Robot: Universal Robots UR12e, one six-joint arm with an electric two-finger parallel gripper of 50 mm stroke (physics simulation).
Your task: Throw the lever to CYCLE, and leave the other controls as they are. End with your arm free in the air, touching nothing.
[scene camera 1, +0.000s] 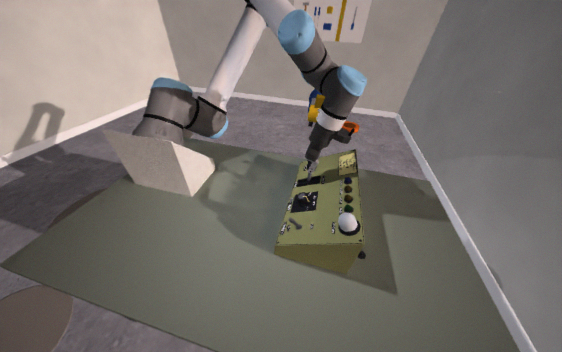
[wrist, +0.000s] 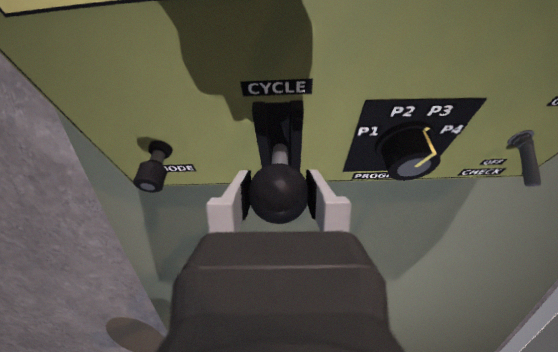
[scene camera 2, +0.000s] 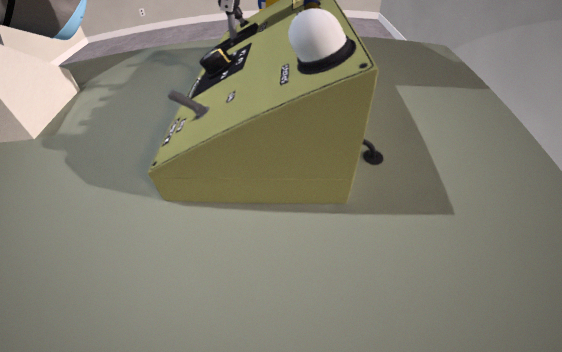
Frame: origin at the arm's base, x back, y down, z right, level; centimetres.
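Where they show: gripper, fingertip midpoint: (scene camera 1: pixel 310 169) (wrist: pixel 278 184) (scene camera 2: pixel 229 7); arm's base, origin of the base link: (scene camera 1: pixel 159 143).
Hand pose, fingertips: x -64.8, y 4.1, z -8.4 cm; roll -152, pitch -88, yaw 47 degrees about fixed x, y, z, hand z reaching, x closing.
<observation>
Things, the pixels of their centre, and the offset from my fingertips. "spot": a spot on its surface instead.
- dark slot, surface spot: (wrist: pixel 262 122) spot: dx -3.3, dy +4.4, dz -1.3 cm
- CYCLE label, surface spot: (wrist: pixel 276 87) spot: dx -6.0, dy +4.3, dz -0.1 cm
- control box, body centre: (wrist: pixel 341 59) (scene camera 2: pixel 270 66) (scene camera 1: pixel 323 199) dx -7.5, dy +10.1, dz +5.9 cm
- MODE knob, body centre: (wrist: pixel 150 177) dx +1.5, dy +4.1, dz -12.0 cm
- program selector, body centre: (wrist: pixel 408 154) (scene camera 2: pixel 215 61) (scene camera 1: pixel 303 198) dx +0.4, dy +5.7, dz +12.0 cm
- grey toggle, body centre: (scene camera 2: pixel 185 101) (wrist: pixel 529 162) (scene camera 1: pixel 294 222) dx +1.3, dy +5.4, dz +24.0 cm
- white dome, surface spot: (scene camera 2: pixel 317 36) (scene camera 1: pixel 347 226) spot: dx -14.1, dy -3.2, dz +27.3 cm
The lever's black ball knob (wrist: pixel 278 200) stands on a short pale shaft in a dark slot (scene camera 1: pixel 305 181) (wrist: pixel 262 122). The CYCLE label (wrist: pixel 276 87) is at the slot's far end; in the wrist view the knob shows at the opposite side, away from the label. The knob hides the slot's near end. My gripper (scene camera 1: pixel 311 167) (scene camera 2: pixel 229 7) (wrist: pixel 278 184) is shut on the knob, one finger on each side. The control box (scene camera 1: pixel 325 255) (scene camera 2: pixel 275 155) (wrist: pixel 360 45) has a sloping green face.
Beside the slot are the MODE knob (wrist: pixel 151 175) and the program selector (scene camera 1: pixel 303 198) (scene camera 2: pixel 215 62) (wrist: pixel 407 155). Beyond the selector is a grey toggle (scene camera 1: pixel 295 223) (scene camera 2: pixel 187 103) (wrist: pixel 529 162). A white dome (scene camera 1: pixel 347 222) (scene camera 2: pixel 317 36) and several coloured round parts stand on the face.
</observation>
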